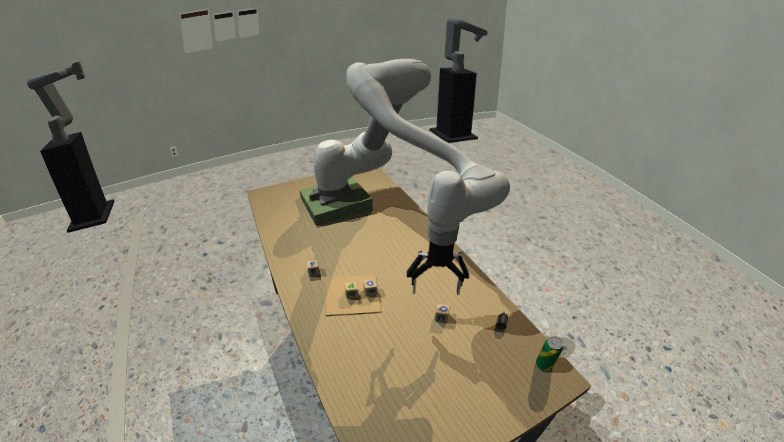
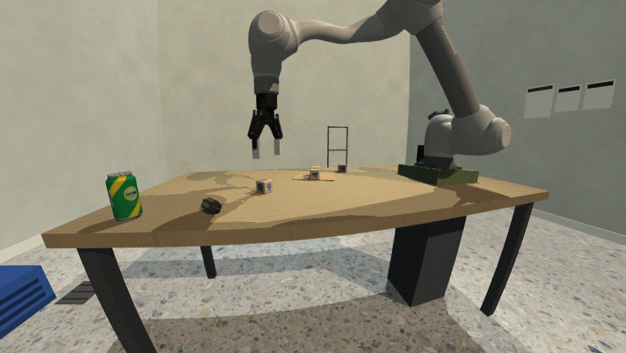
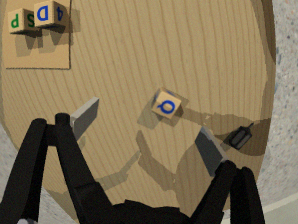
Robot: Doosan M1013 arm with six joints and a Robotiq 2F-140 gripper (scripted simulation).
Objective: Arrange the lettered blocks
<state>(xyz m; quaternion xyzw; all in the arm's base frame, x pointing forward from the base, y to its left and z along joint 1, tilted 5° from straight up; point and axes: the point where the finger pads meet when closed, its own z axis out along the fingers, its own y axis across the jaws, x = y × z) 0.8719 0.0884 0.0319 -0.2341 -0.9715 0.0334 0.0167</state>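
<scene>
The blue-lettered block is 2 cm ahead of my hand, 3 cm to the left of it and 11 cm below it. Round my hand: D block (20 cm behind, 16 cm to the right, 11 cm below); tan mat (22 cm behind, 23 cm to the right, 13 cm below); black object (14 cm ahead, 21 cm to the left, 12 cm below).
</scene>
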